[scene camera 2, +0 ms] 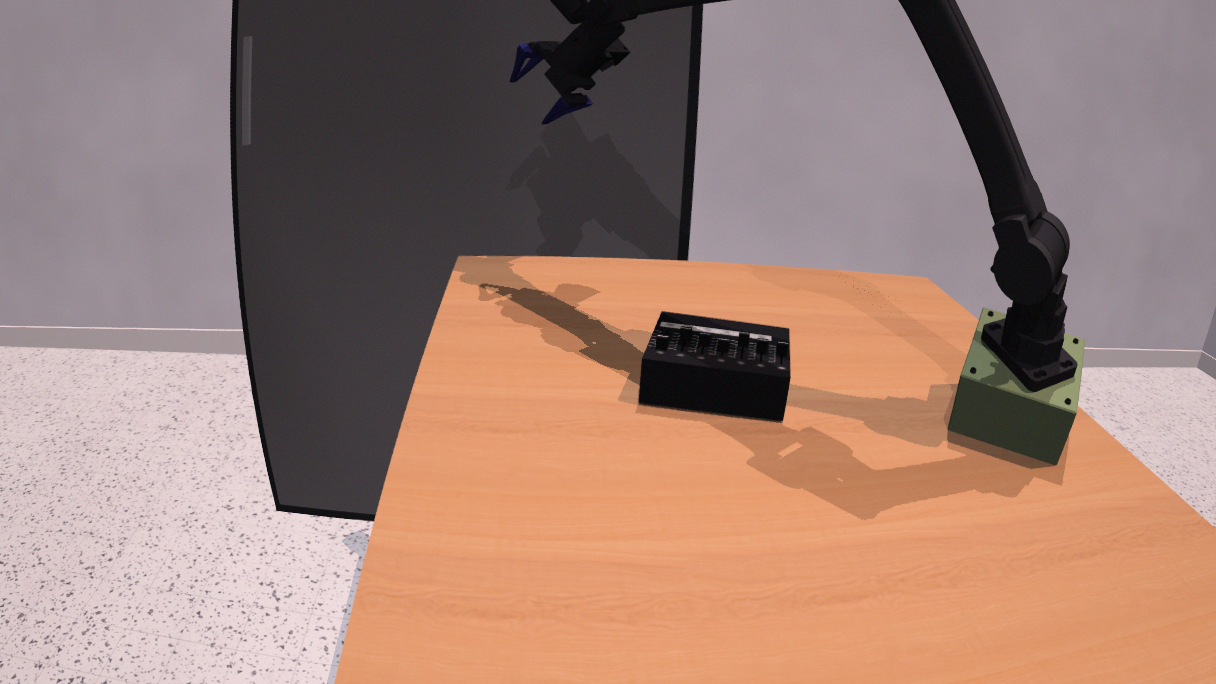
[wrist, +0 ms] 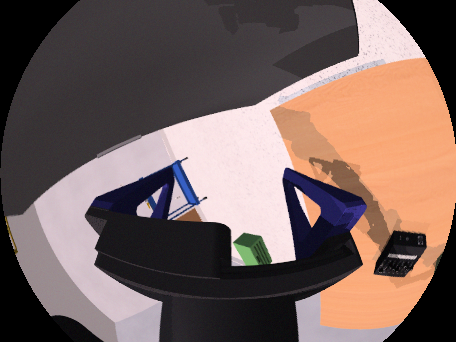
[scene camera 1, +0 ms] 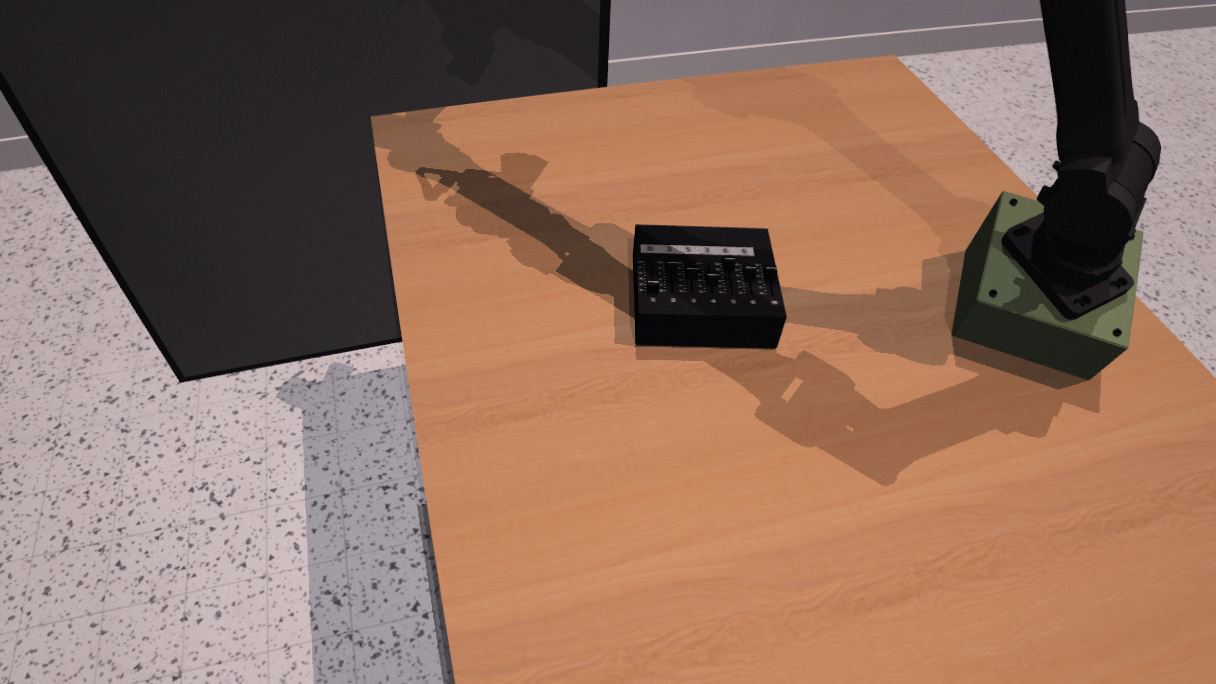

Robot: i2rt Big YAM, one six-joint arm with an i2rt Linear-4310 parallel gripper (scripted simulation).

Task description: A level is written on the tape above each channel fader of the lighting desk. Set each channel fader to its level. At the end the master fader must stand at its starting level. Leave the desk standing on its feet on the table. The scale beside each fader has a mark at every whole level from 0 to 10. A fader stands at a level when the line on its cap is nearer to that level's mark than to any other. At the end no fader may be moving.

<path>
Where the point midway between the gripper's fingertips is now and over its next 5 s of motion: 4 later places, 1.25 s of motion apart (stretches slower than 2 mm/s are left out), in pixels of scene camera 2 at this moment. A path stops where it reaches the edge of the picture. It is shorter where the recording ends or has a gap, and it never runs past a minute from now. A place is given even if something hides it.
My gripper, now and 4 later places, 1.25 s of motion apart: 527,102; 734,232; 720,302; 728,316; 734,229
</path>
